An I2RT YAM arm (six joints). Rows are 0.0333 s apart.
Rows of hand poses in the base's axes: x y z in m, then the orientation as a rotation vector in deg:
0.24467 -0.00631 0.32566 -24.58 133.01 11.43
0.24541 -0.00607 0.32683 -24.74 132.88 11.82
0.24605 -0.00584 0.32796 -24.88 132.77 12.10
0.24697 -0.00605 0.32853 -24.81 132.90 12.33
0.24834 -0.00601 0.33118 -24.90 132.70 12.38
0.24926 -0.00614 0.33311 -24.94 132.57 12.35
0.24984 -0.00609 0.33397 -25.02 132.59 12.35
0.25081 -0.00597 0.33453 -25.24 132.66 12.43
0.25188 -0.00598 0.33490 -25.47 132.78 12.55
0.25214 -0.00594 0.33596 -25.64 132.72 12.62
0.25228 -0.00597 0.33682 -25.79 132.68 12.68
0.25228 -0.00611 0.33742 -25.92 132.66 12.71
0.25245 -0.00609 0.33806 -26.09 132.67 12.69
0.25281 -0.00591 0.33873 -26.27 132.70 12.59
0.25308 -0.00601 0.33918 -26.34 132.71 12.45
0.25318 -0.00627 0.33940 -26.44 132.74 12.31
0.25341 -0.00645 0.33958 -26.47 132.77 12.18
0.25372 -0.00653 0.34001 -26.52 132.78 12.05
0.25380 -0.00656 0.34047 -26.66 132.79 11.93
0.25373 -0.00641 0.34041 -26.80 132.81 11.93
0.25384 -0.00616 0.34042 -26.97 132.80 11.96
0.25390 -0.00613 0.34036 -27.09 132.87 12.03
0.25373 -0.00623 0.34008 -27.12 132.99 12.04
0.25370 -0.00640 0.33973 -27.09 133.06 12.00
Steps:
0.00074 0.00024 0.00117 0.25 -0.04 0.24
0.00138 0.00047 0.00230 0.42 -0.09 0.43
0.00230 0.00026 0.00287 0.58 0.08 0.44
0.00367 0.00030 0.00552 0.62 -0.10 0.54
0.00459 0.00017 0.00745 0.61 -0.23 0.57
0.00517 0.00022 0.00831 0.58 -0.20 0.62
0.00614 0.00034 0.00887 0.55 -0.10 0.80
0.00721 0.00033 0.00924 0.54 0.05 0.99
0.00747 0.00037 0.01030 0.55 0.02 1.14
0.00761 0.00034 0.01116 0.55 0.00 1.27
0.00761 0.00020 0.01176 0.53 0.00 1.38
0.00778 0.00022 0.01240 0.46 0.02 1.49
0.00814 0.00040 0.01307 0.33 0.04 1.59
0.00841 0.00030 0.01352 0.21 0.03 1.60
0.00851 0.00004 0.01374 0.07 0.03 1.62
0.00874 -0.00014 0.01392 -0.03 0.04 1.60
0.00905 -0.00022 0.01435 -0.14 0.03 1.60
0.00913 -0.00025 0.01481 -0.27 0.03 1.66
0.00906 -0.00010 0.01475 -0.32 0.06 1.76
0.00917 0.00015 0.01476 -0.35 0.07 1.90
0.00923 0.00018 0.01470 -0.35 0.16 2.00
0.00906 0.00008 0.01442 -0.38 0.28 2.01
0.00903 -0.00009 0.01407 -0.41 0.33 1.97

